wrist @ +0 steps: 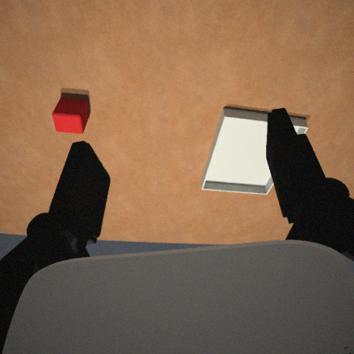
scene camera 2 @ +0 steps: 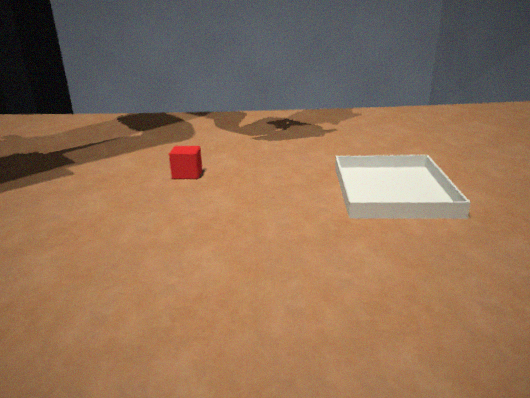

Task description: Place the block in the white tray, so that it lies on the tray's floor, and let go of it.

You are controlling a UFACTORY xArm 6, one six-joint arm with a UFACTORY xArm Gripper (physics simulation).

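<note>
A red block (scene camera 2: 186, 163) (wrist: 69, 121) stands upright on the table, left of the tray in the scene view and at the upper left in the wrist view, just beyond the left fingertip. The white tray (scene camera 2: 409, 210) (wrist: 235, 188) lies on the table at the right, and its visible floor is bare. My gripper (wrist: 179, 146) is wide open and empty, high above the table. Its right finger hides part of the tray in the wrist view. The fingers do not show in the scene view.
The brown table (scene camera 2: 265, 280) (wrist: 160, 60) bears both things, apart from each other. Shadows of the arm fall on its far left and back part. A dark upright shape (scene camera 2: 30, 60) stands at the far left behind the table. A blue-grey wall (scene camera 2: 250, 55) is behind.
</note>
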